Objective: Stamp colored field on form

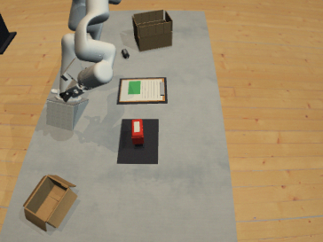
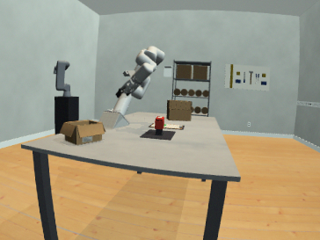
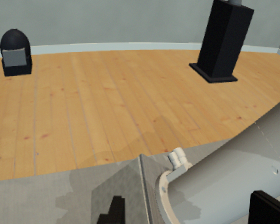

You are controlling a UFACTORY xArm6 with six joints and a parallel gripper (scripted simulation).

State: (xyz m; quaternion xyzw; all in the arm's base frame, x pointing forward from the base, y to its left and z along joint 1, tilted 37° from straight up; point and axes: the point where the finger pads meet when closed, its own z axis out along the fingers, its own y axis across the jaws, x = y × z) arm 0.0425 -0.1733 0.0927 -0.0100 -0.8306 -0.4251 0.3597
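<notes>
My hand is 28 cm short of the red stamp, 17 cm above it and 11 cm to the left of it. From my hand the other things lie so: dark mat 28 cm ahead, 22 cm below, 11 cm to the right; black object 47 cm to the left, 21 cm below, 16 cm ahead.
</notes>
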